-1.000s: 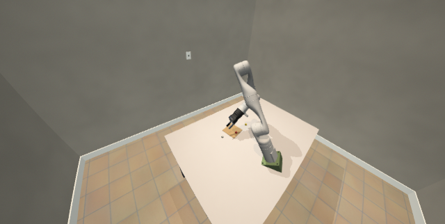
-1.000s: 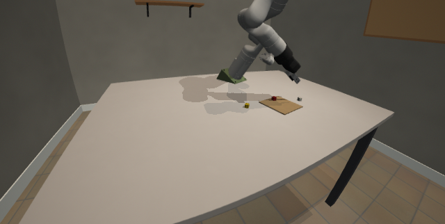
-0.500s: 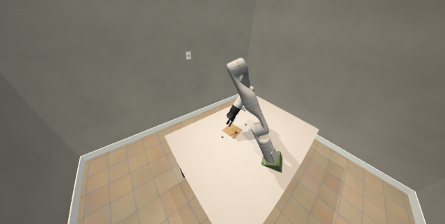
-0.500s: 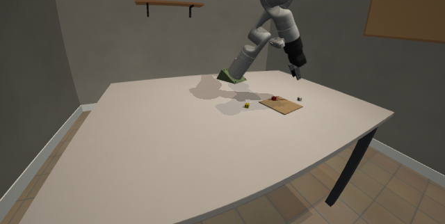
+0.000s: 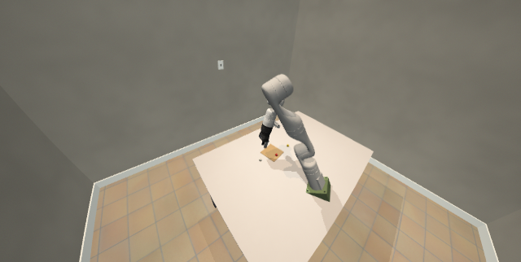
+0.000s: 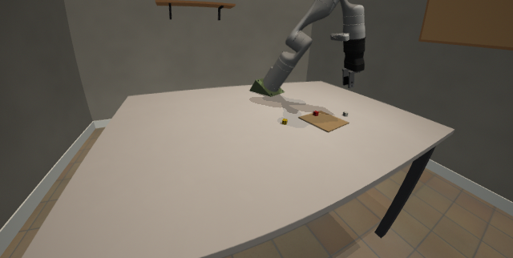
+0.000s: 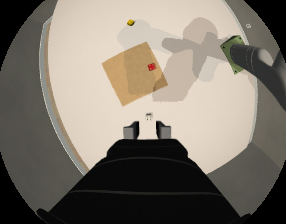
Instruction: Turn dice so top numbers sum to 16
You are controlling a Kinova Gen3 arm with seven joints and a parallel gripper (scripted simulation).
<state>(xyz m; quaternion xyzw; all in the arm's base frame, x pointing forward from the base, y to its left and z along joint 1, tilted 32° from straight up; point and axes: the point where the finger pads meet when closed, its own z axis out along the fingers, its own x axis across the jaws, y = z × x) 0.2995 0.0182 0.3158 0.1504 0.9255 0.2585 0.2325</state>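
Right now my hand is 3 cm to the right of the white die and 14 cm above it. Round my hand: tan mat (1 cm behind, 10 cm to the right, 15 cm below); red die (6 cm behind, 10 cm to the right, 14 cm below); yellow die (6 cm behind, 25 cm to the right, 14 cm below).
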